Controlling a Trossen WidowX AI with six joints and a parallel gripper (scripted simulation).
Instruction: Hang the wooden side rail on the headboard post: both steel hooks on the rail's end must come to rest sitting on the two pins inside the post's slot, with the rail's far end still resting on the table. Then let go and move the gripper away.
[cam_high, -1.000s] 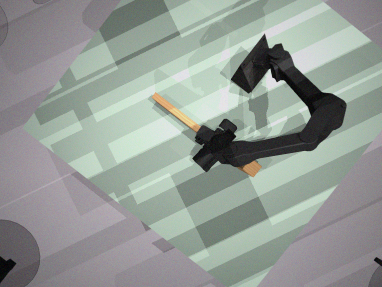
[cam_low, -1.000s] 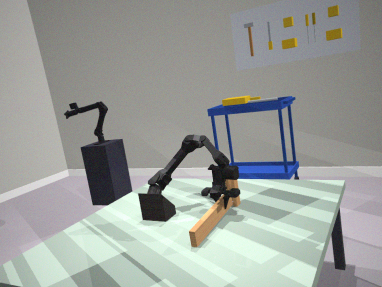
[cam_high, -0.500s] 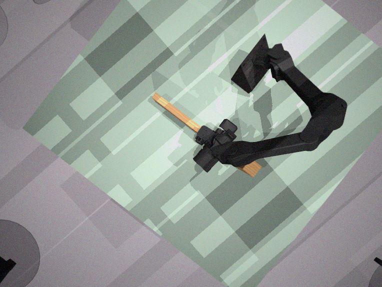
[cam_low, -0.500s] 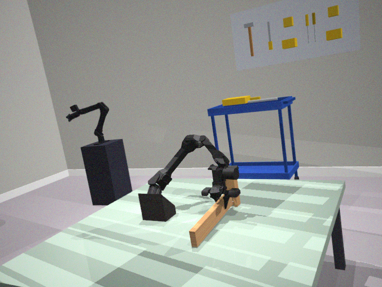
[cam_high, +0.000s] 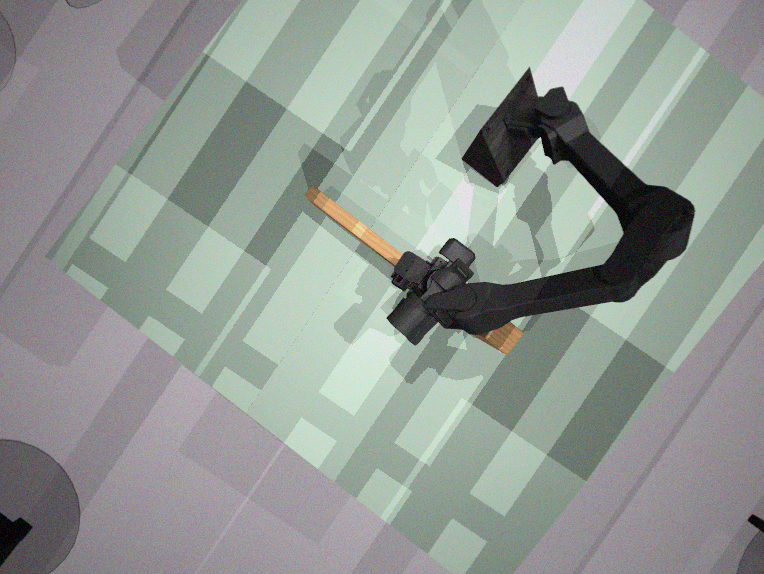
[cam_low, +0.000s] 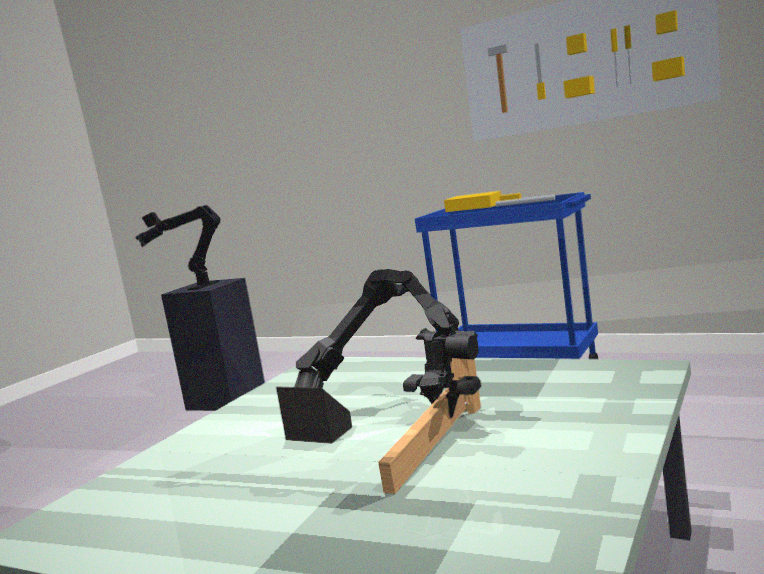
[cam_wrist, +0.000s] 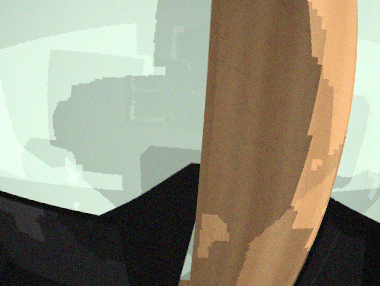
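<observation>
My gripper tip is now 10 mm short of the headboard post, 140 mm to the right of it and 40 mm below it.
</observation>
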